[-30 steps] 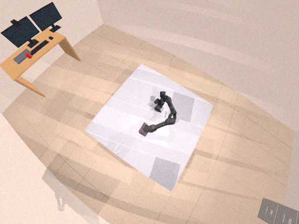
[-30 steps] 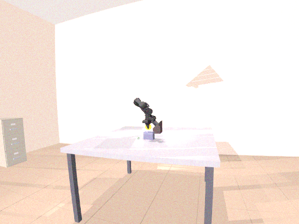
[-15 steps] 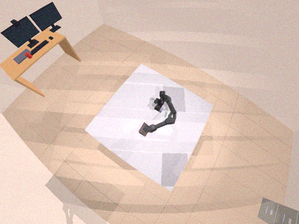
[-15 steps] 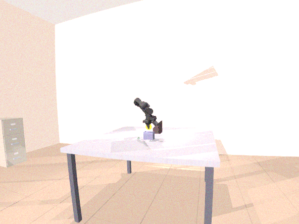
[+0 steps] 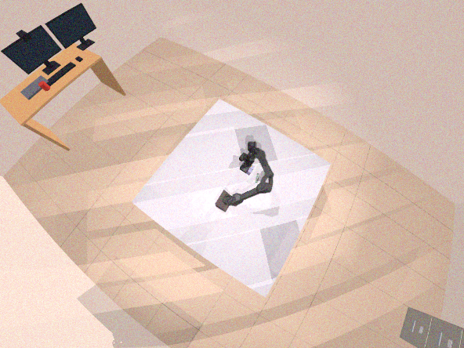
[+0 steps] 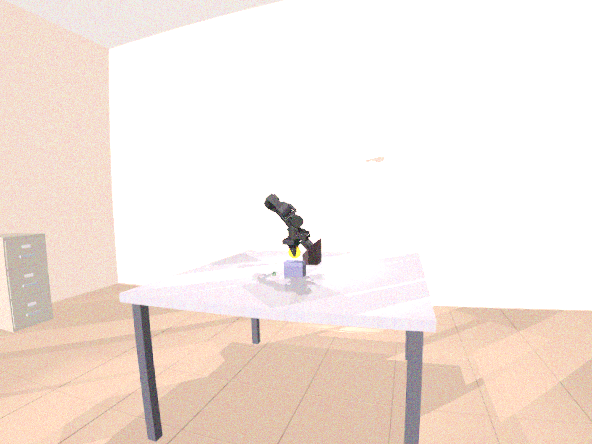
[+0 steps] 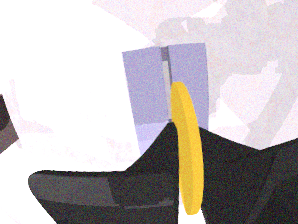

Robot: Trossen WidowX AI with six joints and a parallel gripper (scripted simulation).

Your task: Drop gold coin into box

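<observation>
Now: the gold coin 20 mm above my gripper tip.
</observation>
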